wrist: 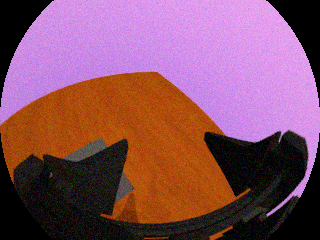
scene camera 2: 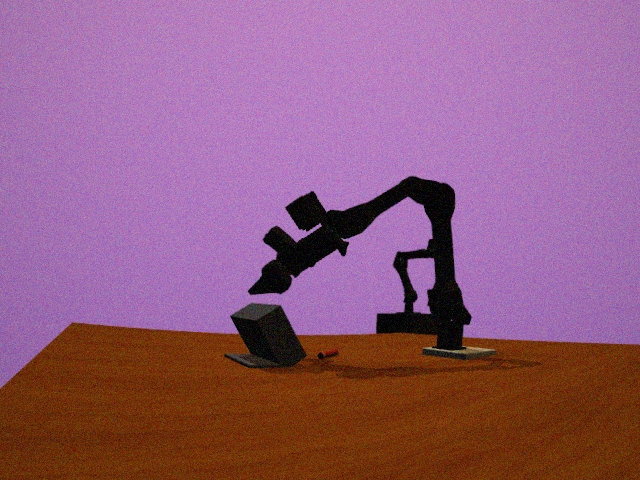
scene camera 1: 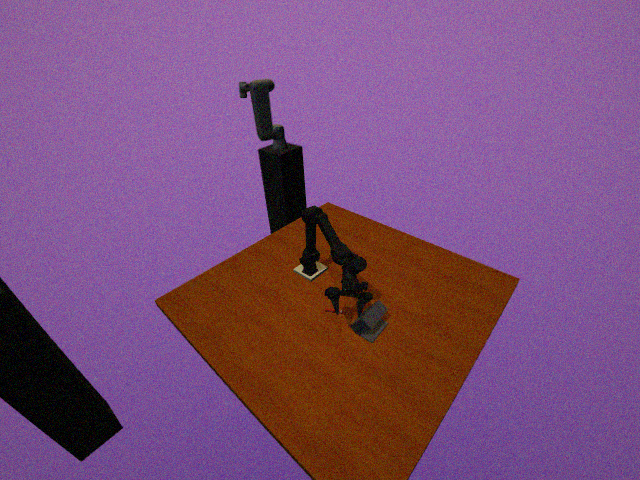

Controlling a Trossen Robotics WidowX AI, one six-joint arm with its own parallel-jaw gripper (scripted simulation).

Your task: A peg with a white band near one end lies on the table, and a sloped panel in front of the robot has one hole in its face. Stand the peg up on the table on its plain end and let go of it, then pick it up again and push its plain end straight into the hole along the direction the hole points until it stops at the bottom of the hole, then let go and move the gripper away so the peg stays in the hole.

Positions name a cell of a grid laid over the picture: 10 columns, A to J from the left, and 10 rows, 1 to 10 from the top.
Scene:
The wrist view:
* my gripper: F6
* sloped grey panel: C7
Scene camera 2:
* my gripper: D6
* sloped grey panel: E7
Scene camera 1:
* my gripper: F7

